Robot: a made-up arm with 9 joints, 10 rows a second.
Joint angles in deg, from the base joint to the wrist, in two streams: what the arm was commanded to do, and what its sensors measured. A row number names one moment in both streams.
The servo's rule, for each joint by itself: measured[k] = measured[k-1] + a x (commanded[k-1-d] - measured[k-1]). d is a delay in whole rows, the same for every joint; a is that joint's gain. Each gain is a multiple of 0.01, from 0.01 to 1. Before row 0 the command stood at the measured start. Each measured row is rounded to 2 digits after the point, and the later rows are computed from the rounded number. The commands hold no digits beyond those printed.
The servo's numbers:
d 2
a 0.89 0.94 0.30 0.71 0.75 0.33 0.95 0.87 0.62
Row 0, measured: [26.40, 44.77, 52.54, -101.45, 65.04, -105.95, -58.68, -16.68, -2.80]
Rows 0 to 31, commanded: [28.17, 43.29, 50.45, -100.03, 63.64, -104.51, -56.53, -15.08, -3.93]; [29.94, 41.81, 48.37, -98.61, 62.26, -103.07, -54.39, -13.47, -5.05]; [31.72, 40.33, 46.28, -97.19, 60.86, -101.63, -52.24, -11.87, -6.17]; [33.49, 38.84, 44.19, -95.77, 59.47, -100.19, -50.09, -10.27, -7.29]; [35.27, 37.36, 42.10, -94.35, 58.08, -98.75, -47.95, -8.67, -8.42]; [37.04, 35.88, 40.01, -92.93, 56.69, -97.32, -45.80, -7.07, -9.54]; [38.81, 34.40, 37.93, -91.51, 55.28, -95.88, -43.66, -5.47, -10.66]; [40.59, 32.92, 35.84, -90.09, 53.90, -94.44, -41.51, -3.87, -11.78]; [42.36, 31.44, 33.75, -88.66, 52.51, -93.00, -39.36, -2.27, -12.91]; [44.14, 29.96, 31.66, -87.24, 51.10, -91.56, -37.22, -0.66, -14.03]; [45.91, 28.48, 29.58, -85.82, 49.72, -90.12, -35.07, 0.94, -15.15]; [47.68, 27.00, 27.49, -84.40, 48.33, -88.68, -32.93, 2.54, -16.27]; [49.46, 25.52, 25.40, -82.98, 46.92, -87.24, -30.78, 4.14, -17.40]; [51.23, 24.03, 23.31, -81.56, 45.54, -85.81, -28.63, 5.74, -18.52]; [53.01, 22.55, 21.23, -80.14, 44.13, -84.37, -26.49, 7.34, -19.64]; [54.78, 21.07, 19.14, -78.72, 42.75, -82.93, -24.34, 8.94, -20.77]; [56.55, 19.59, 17.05, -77.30, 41.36, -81.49, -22.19, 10.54, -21.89]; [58.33, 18.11, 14.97, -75.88, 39.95, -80.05, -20.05, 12.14, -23.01]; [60.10, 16.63, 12.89, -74.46, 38.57, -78.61, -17.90, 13.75, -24.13]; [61.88, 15.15, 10.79, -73.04, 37.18, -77.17, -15.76, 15.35, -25.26]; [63.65, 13.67, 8.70, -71.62, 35.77, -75.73, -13.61, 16.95, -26.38]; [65.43, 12.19, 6.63, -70.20, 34.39, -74.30, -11.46, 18.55, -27.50]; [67.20, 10.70, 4.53, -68.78, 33.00, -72.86, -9.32, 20.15, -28.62]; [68.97, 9.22, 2.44, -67.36, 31.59, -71.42, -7.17, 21.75, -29.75]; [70.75, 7.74, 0.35, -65.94, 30.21, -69.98, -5.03, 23.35, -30.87]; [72.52, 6.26, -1.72, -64.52, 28.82, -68.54, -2.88, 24.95, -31.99]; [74.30, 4.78, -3.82, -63.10, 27.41, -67.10, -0.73, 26.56, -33.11]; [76.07, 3.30, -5.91, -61.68, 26.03, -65.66, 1.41, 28.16, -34.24]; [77.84, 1.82, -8.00, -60.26, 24.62, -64.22, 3.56, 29.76, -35.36]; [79.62, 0.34, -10.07, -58.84, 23.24, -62.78, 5.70, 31.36, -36.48]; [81.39, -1.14, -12.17, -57.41, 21.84, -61.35, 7.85, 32.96, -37.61]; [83.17, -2.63, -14.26, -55.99, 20.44, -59.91, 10.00, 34.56, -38.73]
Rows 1 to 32, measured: [26.40, 44.77, 52.54, -101.45, 65.04, -105.95, -58.68, -16.68, -2.80]; [26.40, 44.77, 52.54, -101.45, 65.04, -105.95, -58.68, -16.68, -2.80]; [27.98, 43.38, 51.91, -100.44, 63.99, -105.47, -56.64, -15.29, -3.50]; [29.72, 41.90, 50.85, -99.14, 62.69, -104.68, -54.50, -13.71, -4.46]; [31.50, 40.42, 49.48, -97.76, 61.32, -103.67, -52.35, -12.11, -5.52]; [33.27, 38.93, 47.89, -96.35, 59.93, -102.52, -50.20, -10.51, -6.62]; [35.05, 37.45, 46.15, -94.93, 58.54, -101.28, -48.06, -8.91, -7.74]; [36.82, 35.97, 44.31, -93.51, 57.15, -99.97, -45.91, -7.31, -8.86]; [38.59, 34.49, 42.40, -92.09, 55.75, -98.62, -43.77, -5.71, -9.98]; [40.37, 33.01, 40.43, -90.67, 54.36, -97.24, -41.62, -4.11, -11.10]; [42.14, 31.53, 38.43, -89.24, 52.97, -95.84, -39.47, -2.51, -12.22]; [43.92, 30.05, 36.40, -87.82, 51.57, -94.43, -37.33, -0.90, -13.34]; [45.69, 28.57, 34.35, -86.40, 50.18, -93.01, -35.18, 0.70, -14.46]; [47.46, 27.09, 32.29, -84.98, 48.79, -91.58, -33.04, 2.30, -15.58]; [49.24, 25.61, 30.22, -83.56, 47.39, -90.15, -30.89, 3.90, -16.71]; [51.01, 24.12, 28.15, -82.14, 46.00, -88.72, -28.74, 5.50, -17.83]; [52.79, 22.64, 26.07, -80.72, 44.60, -87.28, -26.60, 7.10, -18.95]; [54.56, 21.16, 23.99, -79.30, 43.21, -85.84, -24.45, 8.70, -20.08]; [56.33, 19.68, 21.91, -77.88, 41.82, -84.40, -22.30, 10.30, -21.20]; [58.11, 18.20, 19.83, -76.46, 40.42, -82.96, -20.16, 11.90, -22.32]; [59.88, 16.72, 17.75, -75.04, 39.03, -81.52, -18.01, 13.51, -23.44]; [61.66, 15.24, 15.66, -73.62, 37.64, -80.08, -15.87, 15.11, -24.57]; [63.43, 13.76, 13.57, -72.20, 36.24, -78.64, -13.72, 16.71, -25.69]; [65.21, 12.28, 11.49, -70.78, 34.85, -77.21, -11.57, 18.31, -26.81]; [66.98, 10.79, 9.40, -69.36, 33.46, -75.77, -9.43, 19.91, -27.93]; [68.75, 9.31, 7.31, -67.94, 32.06, -74.33, -7.28, 21.51, -29.06]; [70.53, 7.83, 5.22, -66.52, 30.67, -72.89, -5.14, 23.11, -30.18]; [72.30, 6.35, 3.14, -65.10, 29.28, -71.45, -2.99, 24.71, -31.30]; [74.08, 4.87, 1.05, -63.68, 27.88, -70.01, -0.84, 26.32, -32.42]; [75.85, 3.39, -1.04, -62.26, 26.49, -68.57, 1.30, 27.92, -33.55]; [77.62, 1.91, -3.13, -60.84, 25.09, -67.13, 3.45, 29.52, -34.67]; [79.40, 0.43, -5.21, -59.42, 23.70, -65.69, 5.59, 31.12, -35.79]
